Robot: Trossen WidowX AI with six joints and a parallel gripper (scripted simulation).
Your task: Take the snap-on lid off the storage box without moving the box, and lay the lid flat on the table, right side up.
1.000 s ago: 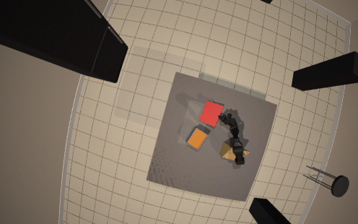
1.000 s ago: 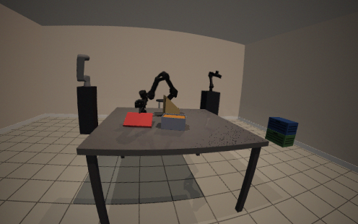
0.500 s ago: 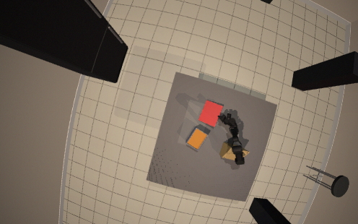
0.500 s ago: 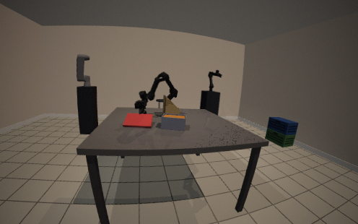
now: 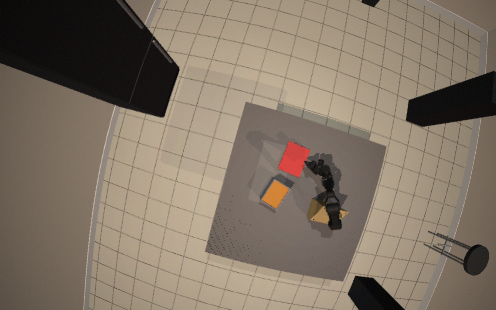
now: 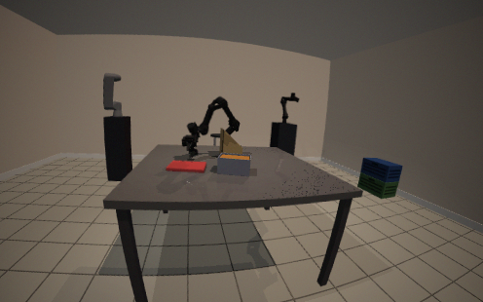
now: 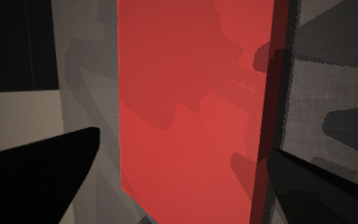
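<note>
The red lid is 80 mm ahead of my gripper tip, 10 mm to the right of it and 50 mm below it. From my gripper tip the other things lie so: storage box 170 mm ahead, 280 mm to the left, 20 mm below.
</note>
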